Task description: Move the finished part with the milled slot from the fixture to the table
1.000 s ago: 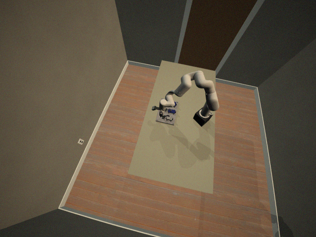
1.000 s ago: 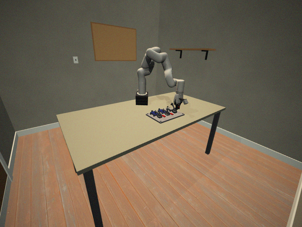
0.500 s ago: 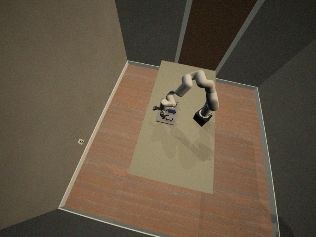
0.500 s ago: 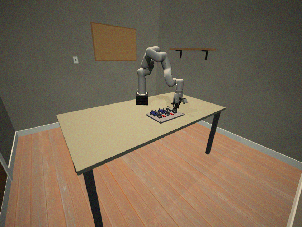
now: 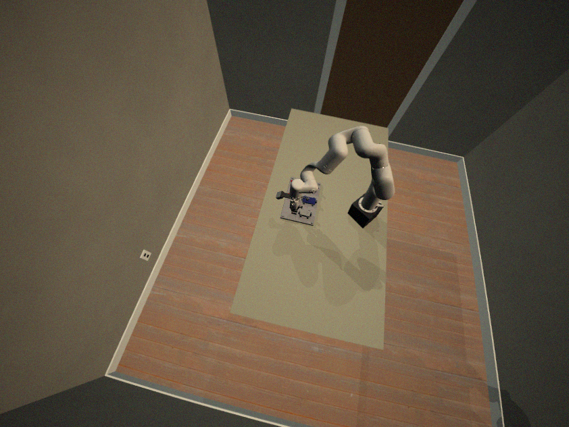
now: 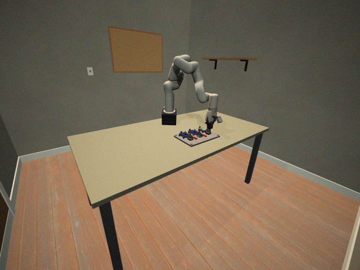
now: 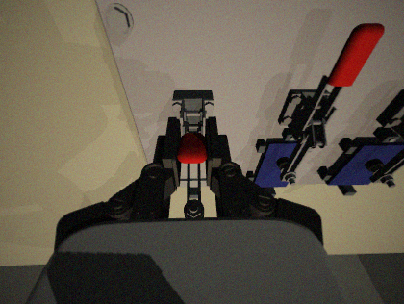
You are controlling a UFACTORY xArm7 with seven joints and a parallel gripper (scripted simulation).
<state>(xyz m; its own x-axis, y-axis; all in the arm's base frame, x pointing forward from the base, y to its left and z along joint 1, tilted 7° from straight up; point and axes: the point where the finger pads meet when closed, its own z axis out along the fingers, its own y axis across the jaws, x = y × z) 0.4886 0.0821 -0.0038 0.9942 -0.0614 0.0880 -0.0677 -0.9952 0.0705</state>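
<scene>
The finished part is 10 cm behind my hand, 6 cm below it and 1 cm to the left of it. Also, from my hand: blue blank 11 cm behind, 10 cm to the right, 7 cm below; then grey fixture plate 11 cm to the right, 8 cm below, 5 cm behind.
</scene>
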